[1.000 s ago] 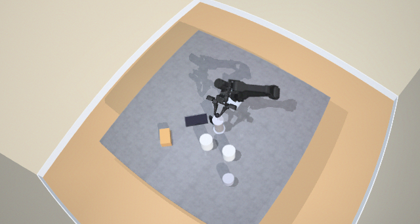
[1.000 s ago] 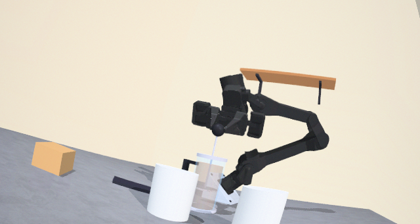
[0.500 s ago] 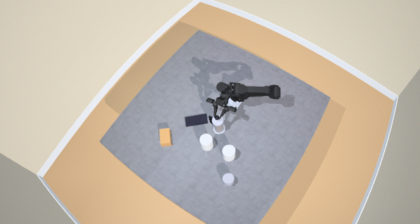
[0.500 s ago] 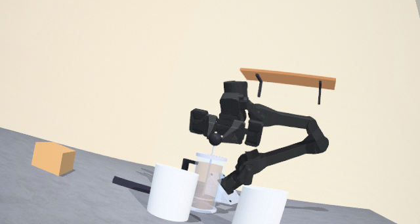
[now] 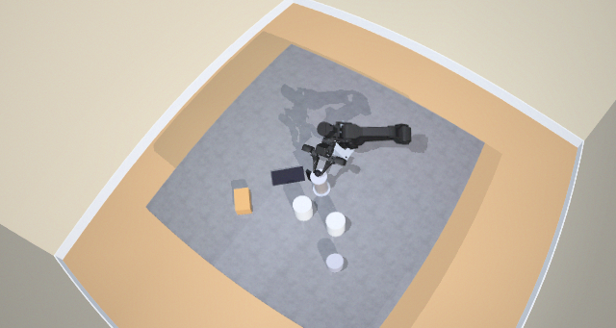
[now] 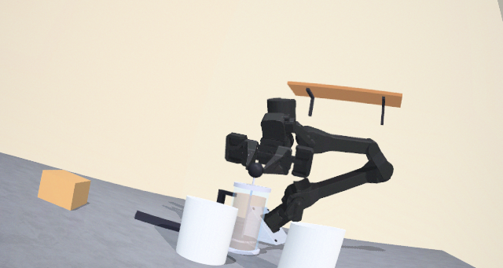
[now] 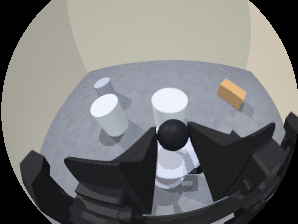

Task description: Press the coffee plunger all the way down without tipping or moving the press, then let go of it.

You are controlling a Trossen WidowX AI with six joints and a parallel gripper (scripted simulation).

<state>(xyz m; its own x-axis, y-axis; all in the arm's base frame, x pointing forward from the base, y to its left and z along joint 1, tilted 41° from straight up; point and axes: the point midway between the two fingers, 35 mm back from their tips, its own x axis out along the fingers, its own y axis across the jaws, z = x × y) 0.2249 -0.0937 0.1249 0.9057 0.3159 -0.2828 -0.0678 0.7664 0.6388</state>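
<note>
Right now the glass coffee press is 9 cm below my gripper tip, 2 cm to the right of it and 2 cm behind it.
</note>
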